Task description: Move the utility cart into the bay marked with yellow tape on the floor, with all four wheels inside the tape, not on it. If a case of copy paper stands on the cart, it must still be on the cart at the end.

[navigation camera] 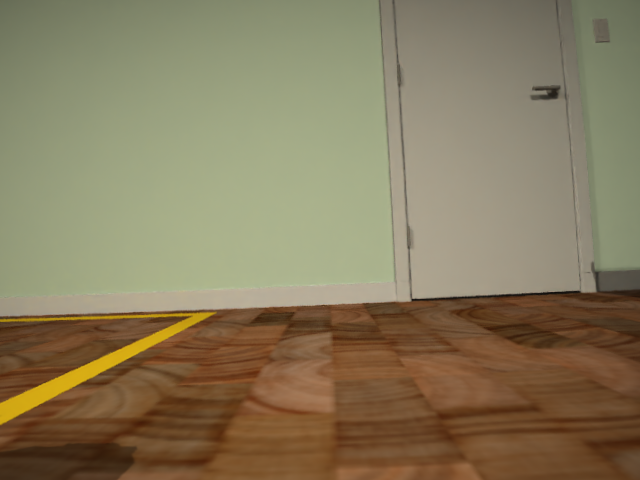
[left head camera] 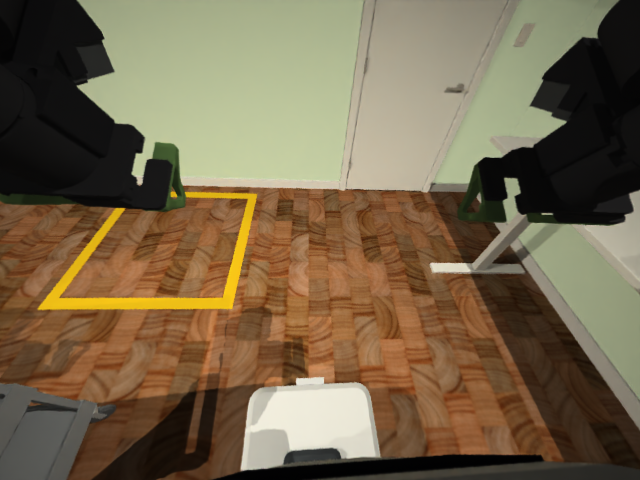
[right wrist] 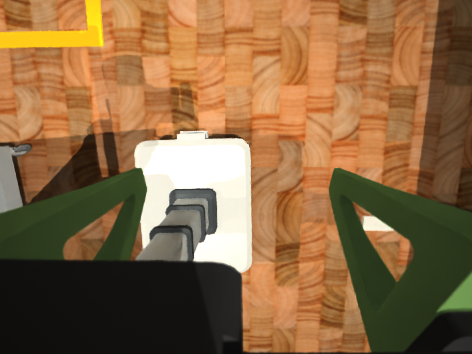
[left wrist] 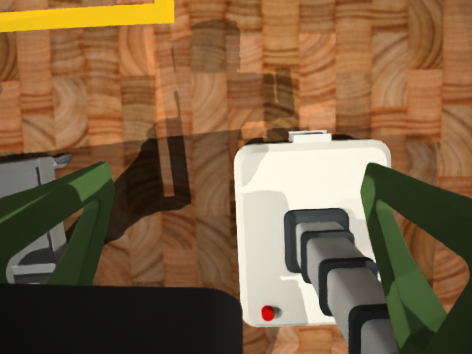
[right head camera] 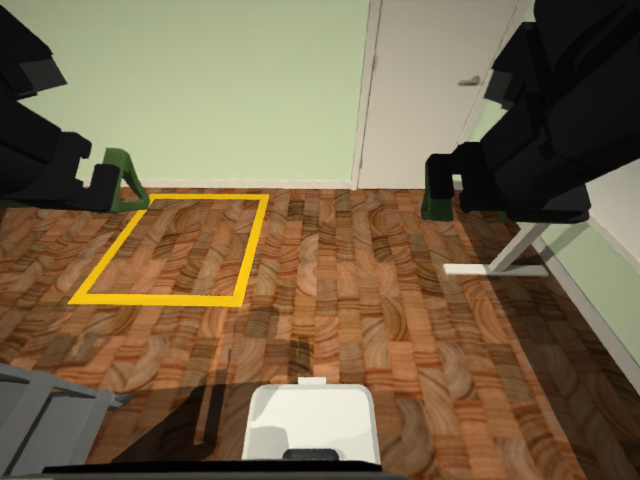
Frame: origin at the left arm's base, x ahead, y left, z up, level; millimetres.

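Seen in the pictures: left gripper, between the fingertips: [left head camera: 142, 200] [left wrist: 237, 176] [right head camera: 110, 202]; right gripper, between the fingertips: [left head camera: 493, 216] [right wrist: 237, 178] [right head camera: 460, 215].
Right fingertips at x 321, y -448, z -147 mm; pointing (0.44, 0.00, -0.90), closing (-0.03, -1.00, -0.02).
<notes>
A point is followed by its place in that frame.
The grey utility cart [left head camera: 77, 439] {x 188, y 712, z -1250 mm} [right head camera: 93, 428] {x 176, y 711, z -1245 mm} [left wrist: 47, 172] {x 259, y 716, z -1231 mm} [right wrist: 9, 175] {x 170, y 711, z -1243 mm} shows in part at the lower left of both head views and at the left edge of both wrist views. The yellow tape bay [left head camera: 139, 303] {x 860, y 827, z -1409 mm} [right head camera: 160, 299] {x 864, y 801, z -1410 mm} [left wrist: 90, 16] {x 856, y 584, z -1409 mm} [right wrist: 50, 39] {x 852, y 527, z -1410 mm} [navigation camera: 98, 365] {x 1179, y 281, z -1409 mm} lies on the floor beyond the cart, up and to the right of it in the head views. The cart is outside the tape. No case of paper shows on the visible part. My left gripper [left wrist: 237, 176] {x 337, y -1, z -135 mm} and right gripper [right wrist: 237, 175] {x 321, y -448, z -147 mm} are open and empty, high above the floor, apart from the cart.
My white base [left head camera: 330, 408] {x 229, y -305, z -1151 mm} [right head camera: 330, 408] {x 231, y -303, z -1150 mm} [left wrist: 265, 165] {x 255, y -66, z -1150 mm} [right wrist: 200, 157] {x 244, y -266, z -1150 mm} is right of the cart. A white table foot [left head camera: 449, 268] [right head camera: 465, 269] [right wrist: 377, 223] stands at the right. A closed door [left head camera: 413, 103] {x 2016, y -1029, z -604 mm} [right head camera: 423, 103] {x 2017, y -1025, z -634 mm} [navigation camera: 485, 155] {x 2017, y -995, z -771 mm} and a green wall [left head camera: 232, 93] {x 2069, y 296, z -598 mm} [right head camera: 232, 93] {x 2072, y 368, z -573 mm} [navigation camera: 206, 155] {x 2070, y 276, z -702 mm} stand behind.
</notes>
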